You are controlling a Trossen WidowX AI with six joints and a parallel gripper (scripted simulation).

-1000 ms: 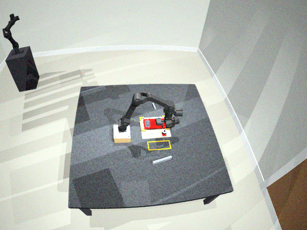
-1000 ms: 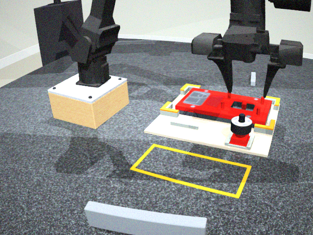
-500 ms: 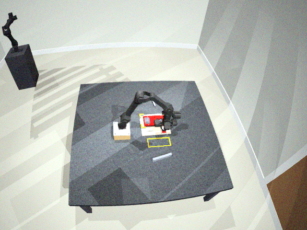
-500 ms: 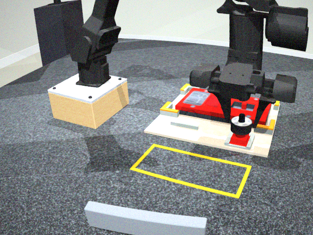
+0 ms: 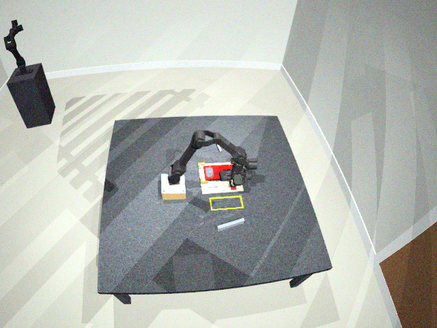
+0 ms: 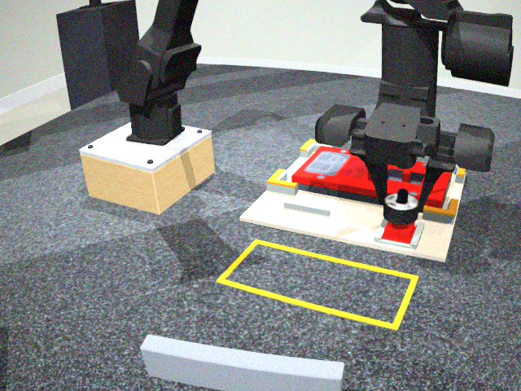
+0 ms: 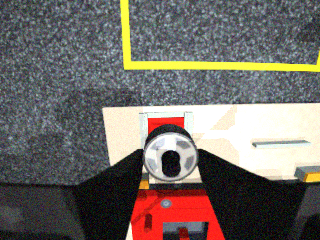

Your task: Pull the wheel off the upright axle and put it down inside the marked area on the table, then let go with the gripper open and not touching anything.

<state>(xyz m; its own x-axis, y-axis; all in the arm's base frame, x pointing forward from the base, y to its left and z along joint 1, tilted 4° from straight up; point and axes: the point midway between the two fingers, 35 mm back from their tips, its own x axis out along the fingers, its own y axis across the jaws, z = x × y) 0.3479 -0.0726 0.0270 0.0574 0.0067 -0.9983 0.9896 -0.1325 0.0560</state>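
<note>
Now: the black wheel right at my gripper tip. The rest, counted from my gripper tip: small grey block: 330 mm to the left, 30 mm below, 10 mm ahead; grey bar: 250 mm to the right, 90 mm behind, 20 mm below; upright axle: right at my gripper tip.
</note>
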